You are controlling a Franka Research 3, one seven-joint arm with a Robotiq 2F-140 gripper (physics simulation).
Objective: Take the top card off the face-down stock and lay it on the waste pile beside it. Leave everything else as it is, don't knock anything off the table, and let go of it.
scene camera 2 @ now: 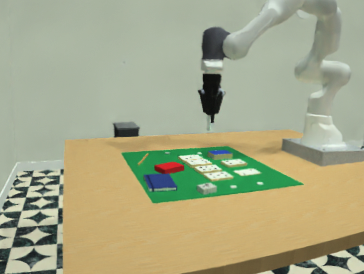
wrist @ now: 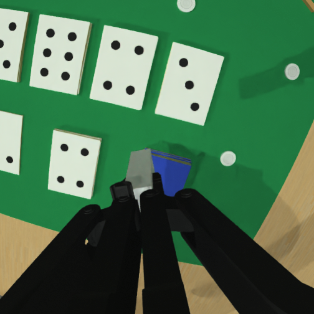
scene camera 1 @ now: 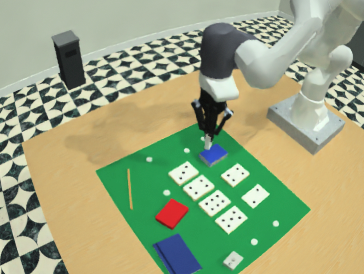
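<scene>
The face-down stock [scene camera 1: 213,155] [scene camera 2: 220,154] [wrist: 172,175] is a small blue-topped stack near the mat's back corner. A white face-up pile with four black dots [scene camera 1: 235,175] [scene camera 2: 233,163] [wrist: 74,164] lies beside it. My gripper [scene camera 1: 208,143] [scene camera 2: 210,125] [wrist: 143,165] is shut with nothing between its fingers. It points down, and its tip is above the stock, apart from it in the scene camera 2 view. In the wrist view the grey fingertip hides part of the stock's left side.
The green mat [scene camera 1: 114,175] also bears a row of dotted cards [scene camera 1: 214,203], a two-dot card [scene camera 1: 255,196], a red box [scene camera 1: 172,214] [scene camera 2: 169,168], a dark blue notebook [scene camera 1: 177,254] [scene camera 2: 160,182], a grey block [scene camera 1: 233,260] [scene camera 2: 206,188], a thin stick [scene camera 1: 130,189] and several white discs.
</scene>
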